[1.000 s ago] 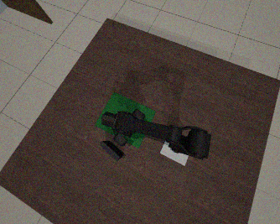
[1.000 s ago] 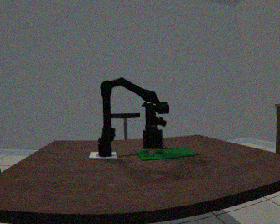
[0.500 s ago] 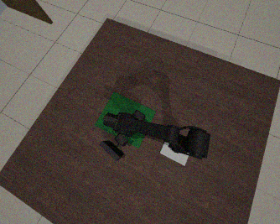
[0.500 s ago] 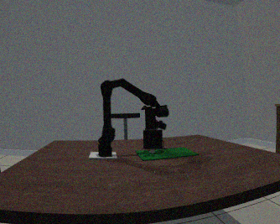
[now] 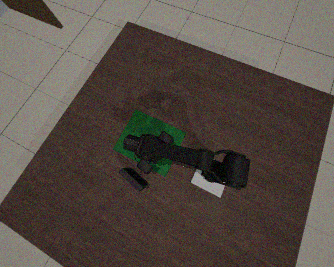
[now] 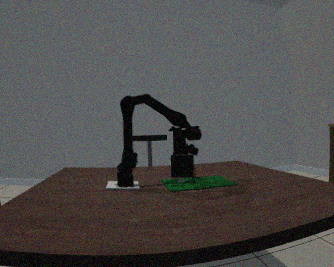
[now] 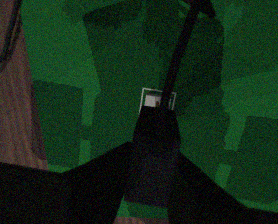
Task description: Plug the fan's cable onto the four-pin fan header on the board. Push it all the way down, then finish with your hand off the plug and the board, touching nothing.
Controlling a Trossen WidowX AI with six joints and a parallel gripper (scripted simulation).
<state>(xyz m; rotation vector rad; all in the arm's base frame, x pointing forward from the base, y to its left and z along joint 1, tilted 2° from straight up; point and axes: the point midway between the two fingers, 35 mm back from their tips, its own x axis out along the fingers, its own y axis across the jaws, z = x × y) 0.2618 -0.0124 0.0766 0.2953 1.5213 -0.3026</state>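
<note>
Now: gripper tip 1 cm short of the dark plug and 1 cm below it. The rest, counted from my gripper tip: green board: 6 cm ahead, 5 cm to the right, 6 cm below; then white four-pin fan header: 1 cm ahead, 4 cm below; then dark fan: 7 cm ahead, 12 cm to the left, 2 cm above.
</note>
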